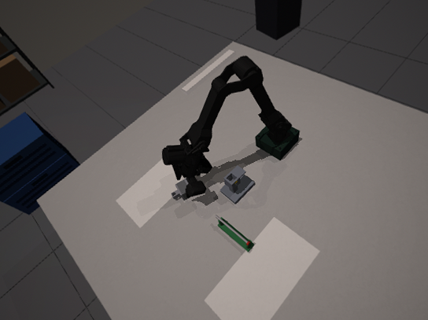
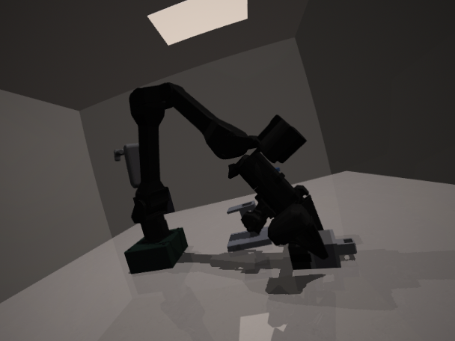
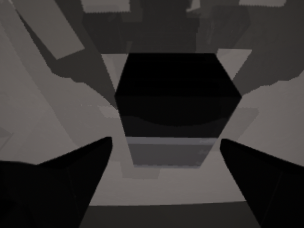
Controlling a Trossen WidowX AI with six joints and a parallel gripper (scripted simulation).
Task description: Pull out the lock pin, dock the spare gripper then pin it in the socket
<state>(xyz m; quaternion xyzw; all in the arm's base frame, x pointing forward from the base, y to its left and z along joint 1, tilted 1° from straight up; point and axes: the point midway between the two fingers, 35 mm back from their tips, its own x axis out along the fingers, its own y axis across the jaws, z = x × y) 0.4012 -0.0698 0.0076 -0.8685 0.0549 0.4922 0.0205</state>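
My gripper tip is now 1 cm past the spare gripper and 1 cm above it. The rest, counted from my gripper tip: green stand 26 cm to the left, 5 cm behind, 1 cm below; grey mount 16 cm behind, 12 cm to the left, 2 cm above.
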